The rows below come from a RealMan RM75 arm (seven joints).
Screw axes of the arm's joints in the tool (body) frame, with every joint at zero. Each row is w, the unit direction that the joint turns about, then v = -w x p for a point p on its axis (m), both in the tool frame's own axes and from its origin. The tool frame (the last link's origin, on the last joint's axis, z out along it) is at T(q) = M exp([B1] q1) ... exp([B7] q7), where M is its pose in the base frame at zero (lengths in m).
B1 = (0, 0, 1, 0, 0, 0)
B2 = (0, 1, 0, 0.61, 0, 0)
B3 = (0, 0, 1, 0, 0, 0)
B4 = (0, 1, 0, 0.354, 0, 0)
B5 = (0, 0, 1, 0, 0, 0)
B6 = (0, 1, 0, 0.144, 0, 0)
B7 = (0, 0, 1, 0, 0, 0)
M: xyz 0 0 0.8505 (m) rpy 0 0 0 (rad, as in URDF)
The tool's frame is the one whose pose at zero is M.
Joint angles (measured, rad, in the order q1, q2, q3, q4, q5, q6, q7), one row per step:
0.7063, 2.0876, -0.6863, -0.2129, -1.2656, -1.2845, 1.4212
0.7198, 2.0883, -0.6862, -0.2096, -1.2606, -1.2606, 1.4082
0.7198, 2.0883, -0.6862, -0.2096, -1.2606, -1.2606, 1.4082
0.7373, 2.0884, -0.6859, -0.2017, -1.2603, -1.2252, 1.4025
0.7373, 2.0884, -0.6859, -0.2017, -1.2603, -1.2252, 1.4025
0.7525, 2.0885, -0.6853, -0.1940, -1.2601, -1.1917, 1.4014
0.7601, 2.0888, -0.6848, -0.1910, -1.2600, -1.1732, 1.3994
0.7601, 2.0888, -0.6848, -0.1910, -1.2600, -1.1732, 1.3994
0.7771, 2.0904, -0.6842, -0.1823, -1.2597, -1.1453, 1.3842
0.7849, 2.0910, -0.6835, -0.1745, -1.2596, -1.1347, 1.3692
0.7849, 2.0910, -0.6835, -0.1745, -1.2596, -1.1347, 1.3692
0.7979, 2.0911, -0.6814, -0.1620, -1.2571, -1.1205, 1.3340
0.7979, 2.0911, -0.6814, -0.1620, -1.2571, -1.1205, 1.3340
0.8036, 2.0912, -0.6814, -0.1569, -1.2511, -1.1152, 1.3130
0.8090, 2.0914, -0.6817, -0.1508, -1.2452, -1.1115, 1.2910
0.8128, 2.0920, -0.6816, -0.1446, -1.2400, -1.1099, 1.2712
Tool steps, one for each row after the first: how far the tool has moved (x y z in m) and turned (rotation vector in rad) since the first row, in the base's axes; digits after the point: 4 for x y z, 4 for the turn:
-0.0024, 0.0045, -0.0012, 0.0082, -0.0148, -0.0064
-0.0024, 0.0045, -0.0012, 0.0082, -0.0148, -0.0064
-0.0045, 0.0099, -0.0040, 0.0066, -0.0318, -0.0228
-0.0045, 0.0099, -0.0040, 0.0066, -0.0318, -0.0228
-0.0059, 0.0145, -0.0067, 0.0025, -0.0447, -0.0414
-0.0065, 0.0170, -0.0079, 0.0019, -0.0531, -0.0513
-0.0065, 0.0170, -0.0079, 0.0019, -0.0531, -0.0513
-0.0096, 0.0210, -0.0113, 0.0036, -0.0728, -0.0579
-0.0108, 0.0222, -0.0134, 0.0059, -0.0856, -0.0579
-0.0108, 0.0222, -0.0134, 0.0059, -0.0856, -0.0579
-0.0132, 0.0244, -0.0161, 0.0178, -0.1115, -0.0517
-0.0132, 0.0244, -0.0161, 0.0178, -0.1115, -0.0517
-0.0145, 0.0255, -0.0167, 0.0282, -0.1236, -0.0472
-0.0158, 0.0263, -0.0177, 0.0380, -0.1356, -0.0416
-0.0167, 0.0265, -0.0187, 0.0460, -0.1450, -0.0366

